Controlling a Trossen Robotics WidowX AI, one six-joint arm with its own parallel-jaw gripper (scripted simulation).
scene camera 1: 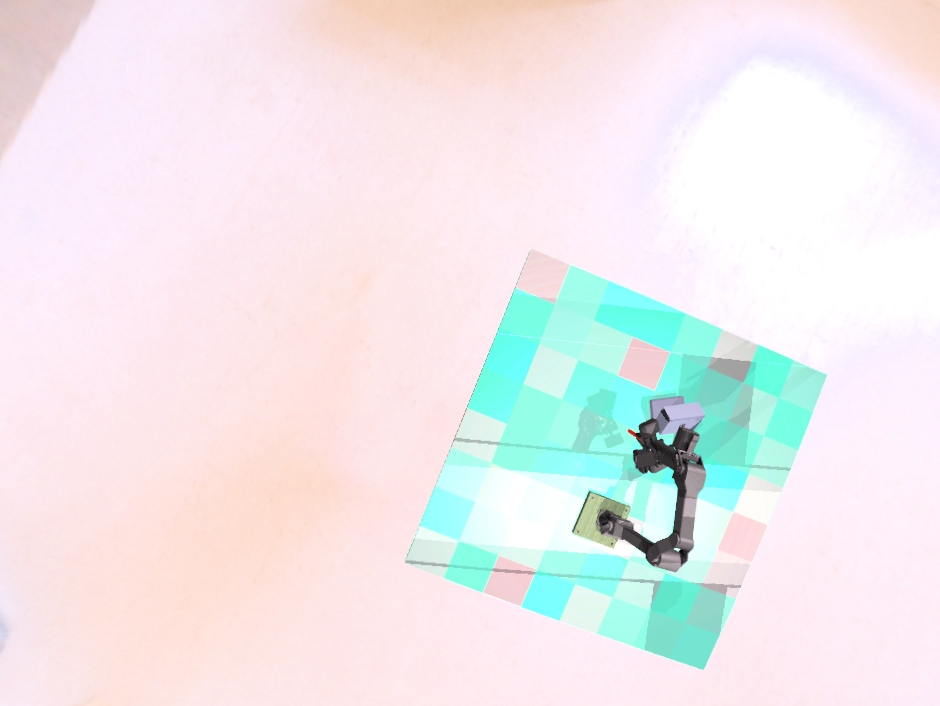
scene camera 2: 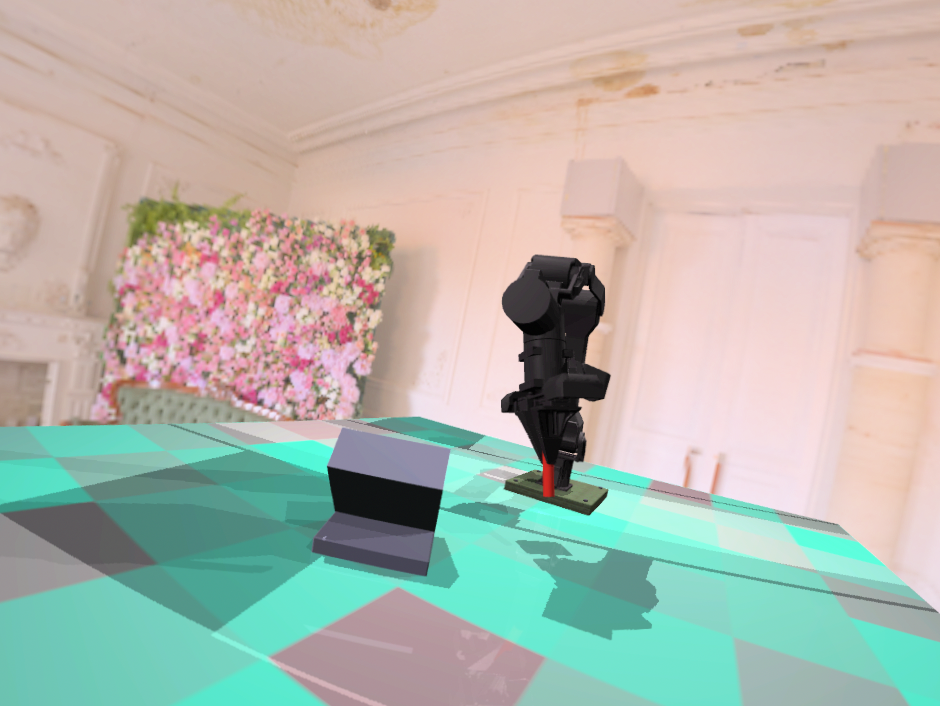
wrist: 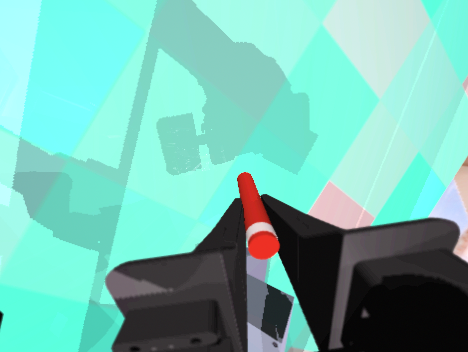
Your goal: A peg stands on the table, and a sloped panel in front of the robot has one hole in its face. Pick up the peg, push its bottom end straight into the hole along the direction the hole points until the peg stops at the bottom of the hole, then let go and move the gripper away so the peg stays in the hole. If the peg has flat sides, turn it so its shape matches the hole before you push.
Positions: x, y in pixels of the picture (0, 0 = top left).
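Labels:
A round red peg [wrist: 262, 241] is being carried by my gripper [scene camera 2: 548, 464].

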